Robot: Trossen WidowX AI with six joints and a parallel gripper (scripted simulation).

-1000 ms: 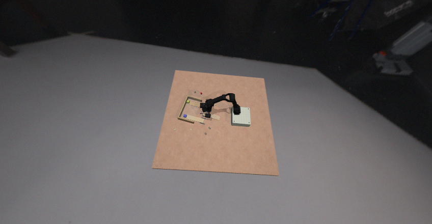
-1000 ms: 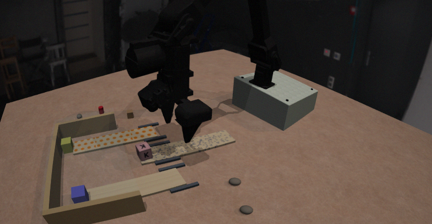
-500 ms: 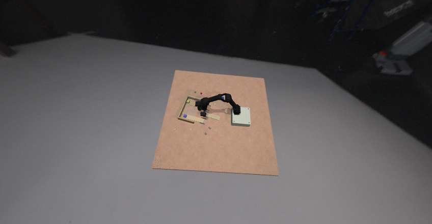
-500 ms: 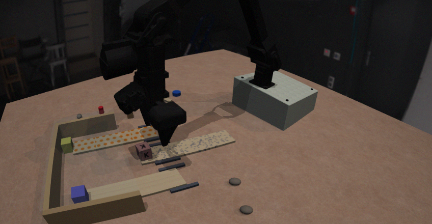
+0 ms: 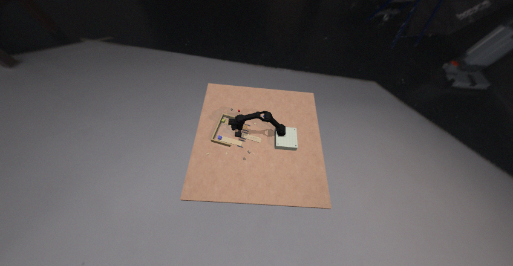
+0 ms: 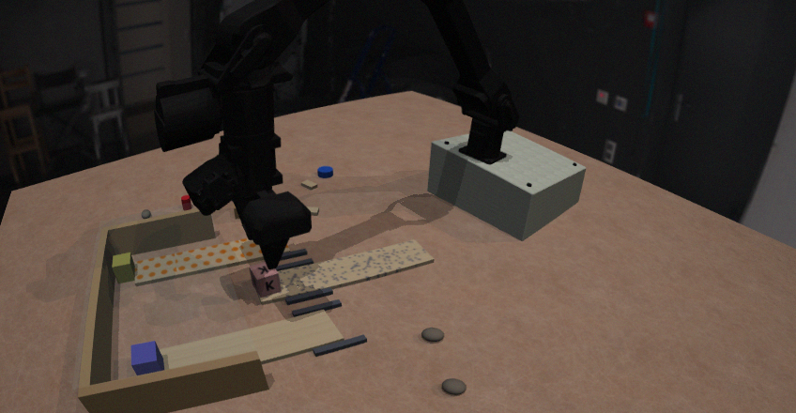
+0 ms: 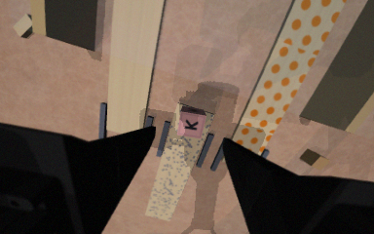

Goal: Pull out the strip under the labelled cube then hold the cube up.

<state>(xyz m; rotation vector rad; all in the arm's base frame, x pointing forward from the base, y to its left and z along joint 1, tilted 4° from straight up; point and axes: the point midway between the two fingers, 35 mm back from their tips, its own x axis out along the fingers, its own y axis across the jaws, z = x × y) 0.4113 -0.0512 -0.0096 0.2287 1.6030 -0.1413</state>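
The pink cube marked k lies 4 cm below my gripper tip. Round my gripper tip: red cylinder (1 cm behind, 29 cm to the right, 5 cm below); then speckled strip (10 cm behind, 4 cm to the left, 6 cm below); then brown block (8 cm behind, 19 cm to the right, 5 cm below).
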